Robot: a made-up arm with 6 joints.
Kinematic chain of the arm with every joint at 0, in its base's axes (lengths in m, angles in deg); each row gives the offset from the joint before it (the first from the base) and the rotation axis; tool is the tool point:
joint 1: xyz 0 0 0.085 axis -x
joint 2: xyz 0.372 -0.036 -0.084 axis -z
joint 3: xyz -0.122 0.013 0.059 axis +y
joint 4: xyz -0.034 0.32 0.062 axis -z
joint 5: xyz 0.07 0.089 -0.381 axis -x
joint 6: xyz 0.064 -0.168 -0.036 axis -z
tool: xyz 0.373 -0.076 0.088
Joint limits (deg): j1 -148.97..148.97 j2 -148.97..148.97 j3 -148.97..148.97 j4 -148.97..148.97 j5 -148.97..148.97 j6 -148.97..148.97
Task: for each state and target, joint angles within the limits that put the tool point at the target. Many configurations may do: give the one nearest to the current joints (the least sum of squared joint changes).
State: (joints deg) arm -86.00 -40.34 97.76 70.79 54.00 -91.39
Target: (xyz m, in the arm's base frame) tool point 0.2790 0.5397 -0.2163
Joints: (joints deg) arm -114.73 -84.97 77.44 77.42 54.16 -69.24
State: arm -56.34 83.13 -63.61 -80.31 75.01 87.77
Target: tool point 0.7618 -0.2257 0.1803
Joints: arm -64.25 97.00 -57.49 -75.29 44.42 80.19
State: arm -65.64 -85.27 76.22 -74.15 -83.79 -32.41
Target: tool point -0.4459 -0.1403 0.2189
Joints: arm -63.74 -58.86 97.80 -102.43 -77.81 -48.78
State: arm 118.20 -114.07 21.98 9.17 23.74 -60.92
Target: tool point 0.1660 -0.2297 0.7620
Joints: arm 119.52 -140.08 47.03 15.14 31.25 -66.07
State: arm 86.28 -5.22 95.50 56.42 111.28 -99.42
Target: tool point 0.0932 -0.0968 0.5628
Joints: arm 93.59 -45.39 93.46 85.66 108.29 -45.25
